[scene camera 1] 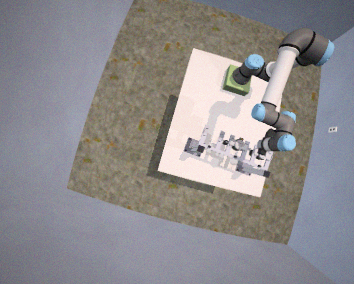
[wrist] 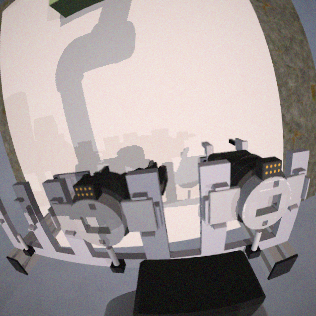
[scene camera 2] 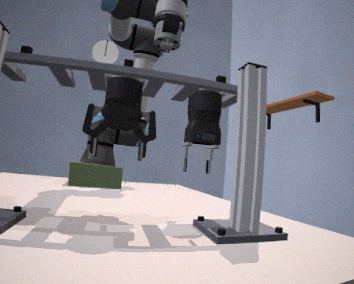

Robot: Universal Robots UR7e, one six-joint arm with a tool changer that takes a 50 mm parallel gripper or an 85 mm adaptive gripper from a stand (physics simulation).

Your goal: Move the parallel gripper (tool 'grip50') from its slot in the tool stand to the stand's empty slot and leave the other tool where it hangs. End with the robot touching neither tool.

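Places are measured from the arm's base along level axes (x ahead, y left, z up), in millimetres.
Where they show: hand, tool point: (scene camera 2: 166, 44); arm's base, link origin: (scene camera 1: 240, 76) (scene camera 2: 97, 165).
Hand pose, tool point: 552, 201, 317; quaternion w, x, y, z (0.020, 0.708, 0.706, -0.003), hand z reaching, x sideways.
Each offset is from my tool point to the top centre of the thing, as dx, dy, dz. "pt": to the spot under its first point. Level surfaces: height alone.
The parallel gripper (scene camera 2: 203, 117) (wrist: 263, 201) hangs upright in the stand's right-end slot in scene camera 2, its fingers apart with nothing between them. The black adaptive gripper (scene camera 2: 123, 102) (wrist: 100, 220) hangs in the middle slot. The stand (scene camera 2: 248, 150) (wrist: 156, 237) has an empty slot at its left end, edged by a tine @(pt +66, -206, -128) (scene camera 2: 61, 76). The arm's bare tool flange (scene camera 2: 167, 44) carries neither tool. It is above the stand's beam, apart from both tools, and in scene camera 2 shows between them, nearer the parallel gripper. The flange's underside is hidden in scene camera 1.
The arm's base stands on a green block (scene camera 1: 236, 80) (scene camera 2: 95, 175) at the far side of the white table @(dz -398) (scene camera 1: 200, 75). The stand's posts and base plates @(pt +148, +140, -385) (scene camera 2: 240, 231) rise near the opposite side. An orange shelf (scene camera 2: 300, 102) is on the wall at the right.
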